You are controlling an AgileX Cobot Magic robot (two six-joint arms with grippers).
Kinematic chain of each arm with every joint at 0, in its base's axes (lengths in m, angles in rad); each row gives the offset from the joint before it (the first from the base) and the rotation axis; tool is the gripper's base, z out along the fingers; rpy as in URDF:
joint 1: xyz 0 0 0.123 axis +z
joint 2: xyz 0 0 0 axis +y
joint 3: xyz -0.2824 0 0.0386 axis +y
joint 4: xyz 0.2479 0 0.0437 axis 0.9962 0 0.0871
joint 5: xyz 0 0 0 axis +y
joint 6: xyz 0.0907 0 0.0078 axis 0.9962 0 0.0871
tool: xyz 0 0 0 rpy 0 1.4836 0
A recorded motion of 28 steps. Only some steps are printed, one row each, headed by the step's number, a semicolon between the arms.
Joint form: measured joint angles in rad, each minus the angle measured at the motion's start. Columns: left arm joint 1, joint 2, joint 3, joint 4, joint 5, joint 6; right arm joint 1, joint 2, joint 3, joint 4, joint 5, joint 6.
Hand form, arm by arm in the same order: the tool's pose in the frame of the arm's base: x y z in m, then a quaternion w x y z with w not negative. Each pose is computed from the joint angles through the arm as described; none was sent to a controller.
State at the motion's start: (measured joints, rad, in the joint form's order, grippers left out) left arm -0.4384 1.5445 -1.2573 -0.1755 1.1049 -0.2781; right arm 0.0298 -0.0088 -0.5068 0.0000 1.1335 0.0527
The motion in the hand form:
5: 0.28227 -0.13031 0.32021 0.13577 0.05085 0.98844 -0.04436; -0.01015 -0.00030 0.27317 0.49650 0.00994 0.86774 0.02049
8: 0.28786 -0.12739 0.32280 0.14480 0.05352 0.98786 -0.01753; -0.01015 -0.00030 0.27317 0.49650 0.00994 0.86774 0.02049
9: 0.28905 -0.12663 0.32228 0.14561 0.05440 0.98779 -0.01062; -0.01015 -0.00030 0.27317 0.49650 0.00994 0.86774 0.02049
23: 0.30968 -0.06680 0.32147 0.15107 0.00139 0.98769 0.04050; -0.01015 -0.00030 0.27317 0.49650 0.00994 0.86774 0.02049
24: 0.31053 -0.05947 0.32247 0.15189 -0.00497 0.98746 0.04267; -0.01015 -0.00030 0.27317 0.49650 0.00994 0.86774 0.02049
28: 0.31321 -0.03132 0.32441 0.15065 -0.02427 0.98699 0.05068; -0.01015 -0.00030 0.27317 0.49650 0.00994 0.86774 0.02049
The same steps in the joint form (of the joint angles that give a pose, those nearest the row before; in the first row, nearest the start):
5: 0.0000 0.0087 -0.1275 0.1971 0.0988 -0.0623; 0.0000 0.0000 0.0000 0.0000 0.0000 0.0000
8: 0.0000 0.0234 -0.1540 0.2557 0.1143 -0.0690; 0.0000 0.0000 0.0000 0.0000 0.0000 0.0000
9: 0.0000 0.0272 -0.1563 0.2696 0.1166 -0.0701; 0.0000 0.0000 0.0000 0.0000 0.0000 0.0000
23: 0.1820 0.0329 -0.1573 0.3386 0.1193 -0.0100; 0.0000 0.0000 0.0000 0.0000 0.0000 0.0000
24: 0.2052 0.0297 -0.1573 0.3386 0.1193 0.0005; 0.0000 0.0000 0.0000 0.0000 0.0000 0.0000
28: 0.2958 0.0233 -0.1573 0.3336 0.1204 0.0537; 0.0000 0.0000 0.0000 0.0000 0.0000 0.0000

